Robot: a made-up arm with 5 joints.
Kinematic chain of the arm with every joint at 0, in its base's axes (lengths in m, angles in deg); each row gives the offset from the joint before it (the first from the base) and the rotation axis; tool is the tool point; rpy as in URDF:
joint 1: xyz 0 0 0.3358 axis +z
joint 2: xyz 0 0 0 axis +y
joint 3: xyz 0.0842 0 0.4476 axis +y
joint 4: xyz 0.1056 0 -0.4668 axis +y
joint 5: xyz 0.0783 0 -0.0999 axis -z
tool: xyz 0 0 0 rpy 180 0 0
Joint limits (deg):
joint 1: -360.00..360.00
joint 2: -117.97..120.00
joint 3: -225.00..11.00
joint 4: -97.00..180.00
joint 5: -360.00..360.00
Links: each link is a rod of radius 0.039 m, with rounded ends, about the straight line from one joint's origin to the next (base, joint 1, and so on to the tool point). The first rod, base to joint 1, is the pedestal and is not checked.
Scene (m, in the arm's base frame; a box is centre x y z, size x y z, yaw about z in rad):
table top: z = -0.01
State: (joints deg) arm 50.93 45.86 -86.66 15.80 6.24
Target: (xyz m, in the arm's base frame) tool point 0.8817 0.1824 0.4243
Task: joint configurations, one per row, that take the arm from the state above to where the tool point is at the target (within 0.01 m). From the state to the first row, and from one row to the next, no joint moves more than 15 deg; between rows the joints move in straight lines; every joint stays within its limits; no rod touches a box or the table.
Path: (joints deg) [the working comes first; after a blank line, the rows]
Joints at the target: 11.69 37.10 -91.01 14.76 6.24
Straight joint move there: clear.

1: 37.85 42.94 -88.11 15.45 6.24
2: 24.77 40.02 -89.56 15.11 6.24
3: 11.69 37.10 -91.01 14.76 6.24

